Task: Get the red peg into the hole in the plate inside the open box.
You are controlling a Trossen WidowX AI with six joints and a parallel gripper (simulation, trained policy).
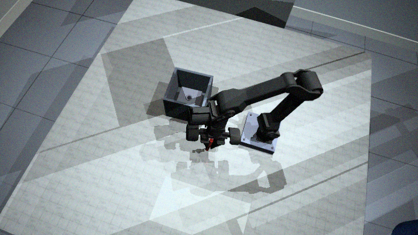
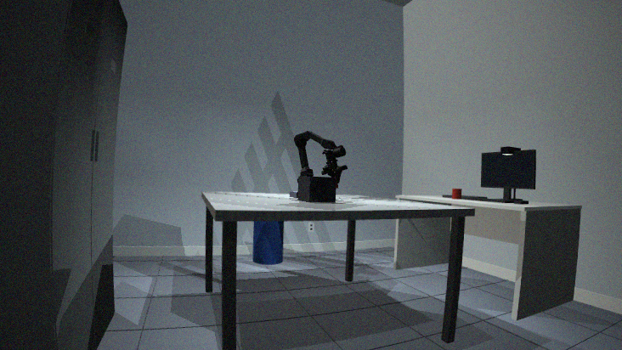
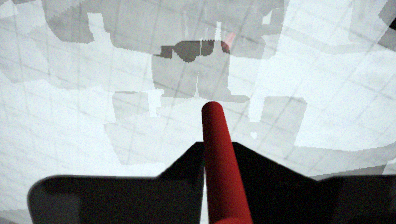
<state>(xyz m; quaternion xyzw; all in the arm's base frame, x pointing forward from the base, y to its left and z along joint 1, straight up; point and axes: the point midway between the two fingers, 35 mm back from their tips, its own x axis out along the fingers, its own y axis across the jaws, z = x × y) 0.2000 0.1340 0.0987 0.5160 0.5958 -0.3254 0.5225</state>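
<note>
Right now the light plate is 21 cm to the right of my gripper tip, 14 cm ahead of it and 6 cm below it. Also, from my gripper tip: red peg 1 cm to the right, 1 cm above.
</note>
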